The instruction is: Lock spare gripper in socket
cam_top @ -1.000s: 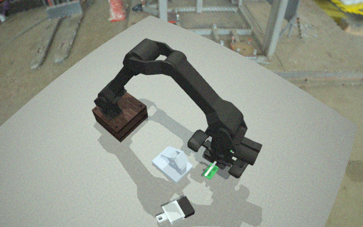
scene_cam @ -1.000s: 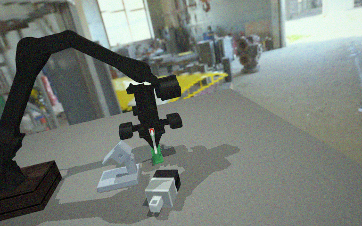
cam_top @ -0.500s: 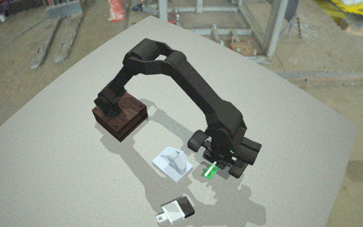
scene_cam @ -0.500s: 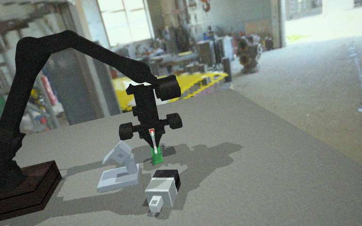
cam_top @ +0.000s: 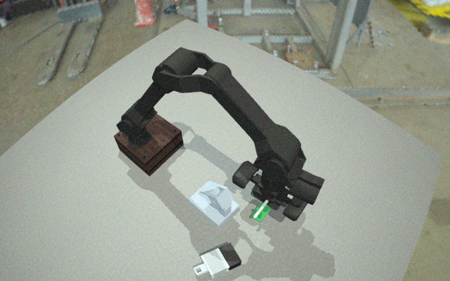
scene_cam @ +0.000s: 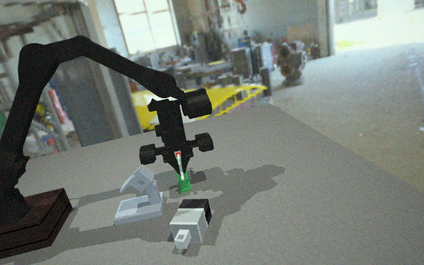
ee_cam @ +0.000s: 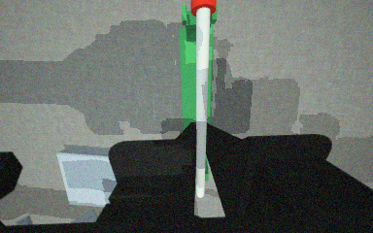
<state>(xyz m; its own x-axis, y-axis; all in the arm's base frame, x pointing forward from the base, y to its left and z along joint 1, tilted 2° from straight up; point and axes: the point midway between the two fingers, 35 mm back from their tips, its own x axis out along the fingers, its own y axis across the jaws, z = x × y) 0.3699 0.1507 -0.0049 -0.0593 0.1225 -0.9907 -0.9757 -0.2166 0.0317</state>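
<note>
The green strip is 10 mm behind my gripper tip and 20 mm to the left of it. Also, from my gripper tip: socket: 80 mm behind, 100 mm to the right, 30 mm above; then spare gripper: 40 mm ahead, 210 mm to the right.
</note>
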